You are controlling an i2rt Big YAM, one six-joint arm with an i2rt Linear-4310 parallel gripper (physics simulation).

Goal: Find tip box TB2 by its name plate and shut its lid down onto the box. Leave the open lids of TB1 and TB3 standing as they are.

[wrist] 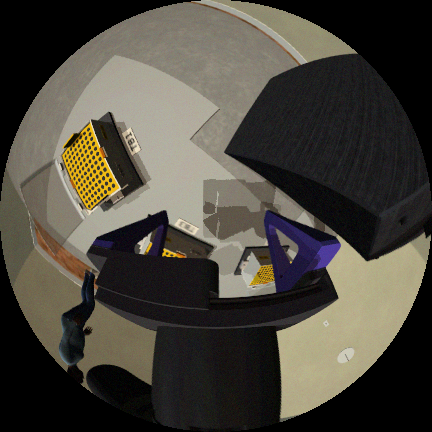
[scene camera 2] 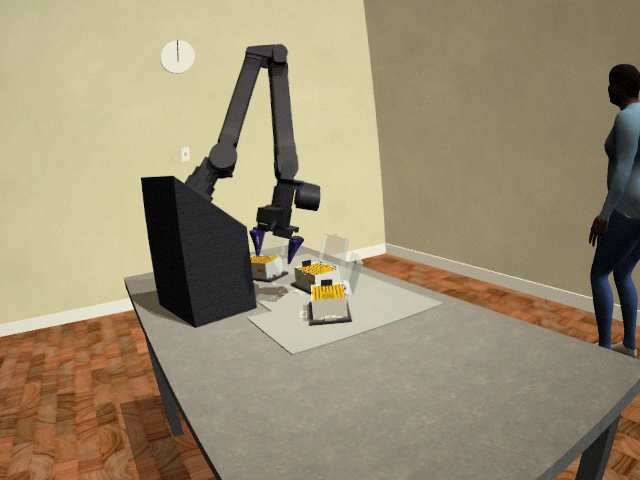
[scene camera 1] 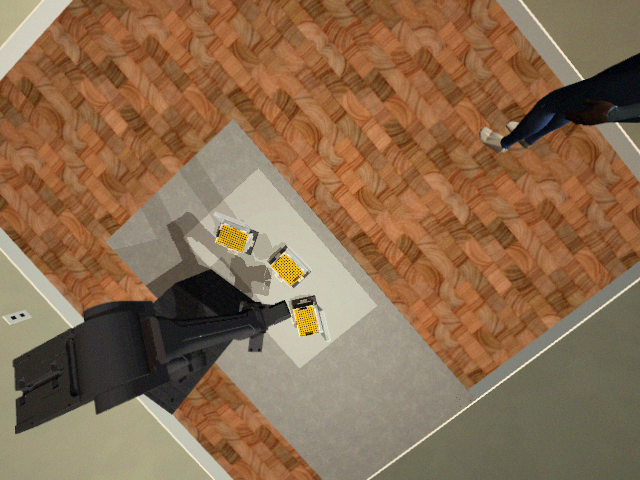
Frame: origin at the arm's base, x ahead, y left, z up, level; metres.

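Where they show: gripper, fingertip midpoint: (wrist: 215, 215) (scene camera 2: 273, 259) (scene camera 1: 261, 306); arm's base, link origin: (scene camera 2: 193, 197).
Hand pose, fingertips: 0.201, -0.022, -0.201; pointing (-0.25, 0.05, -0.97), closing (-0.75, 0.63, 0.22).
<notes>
Each offset is from my fingertips to the top centre of the thing, as dx, dy, dz. "spot": to the spot under its first point. Level surfaces: height alone.
TB1 {+0.095, -0.160, -0.050} (scene camera 1: 307, 319) (scene camera 2: 329, 308) (wrist: 90, 167) has a readable name plate {spot: +0.030, -0.135, -0.122} (wrist: 132, 141); its clear lid {+0.158, -0.182, +0.029} (scene camera 1: 324, 325) (scene camera 2: 355, 272) stands open. The middle box {+0.145, +0.060, -0.050} (scene camera 1: 288, 268) (scene camera 2: 316, 273) (wrist: 192, 242) has a small plate {spot: +0.079, +0.047, -0.122} (wrist: 186, 226) that looks like TB3; its lid {spot: +0.216, +0.080, -0.021} (scene camera 2: 334, 249) stands open. The far box {+0.023, +0.287, -0.050} (scene camera 1: 233, 237) (scene camera 2: 266, 268) (wrist: 263, 276), TB2 by elimination, has its plate hidden; its clear lid {+0.076, +0.327, +0.029} (scene camera 1: 235, 220) (scene camera 2: 282, 246) stands open. My gripper (scene camera 2: 273, 258) (wrist: 215, 215) is open and empty, above the boxes; one finger partly covers the far box in the wrist view.
A large black slanted block (scene camera 2: 206, 258) (wrist: 320, 145) stands beside the light mat {dz -0.124} (scene camera 1: 356, 304) (scene camera 2: 294, 343) (wrist: 125, 75) on the grey table {dz -0.127} (scene camera 1: 387, 392) (scene camera 2: 387, 403). A person (scene camera 1: 547, 113) (scene camera 2: 622, 196) (wrist: 73, 335) stands beyond the table.
</notes>
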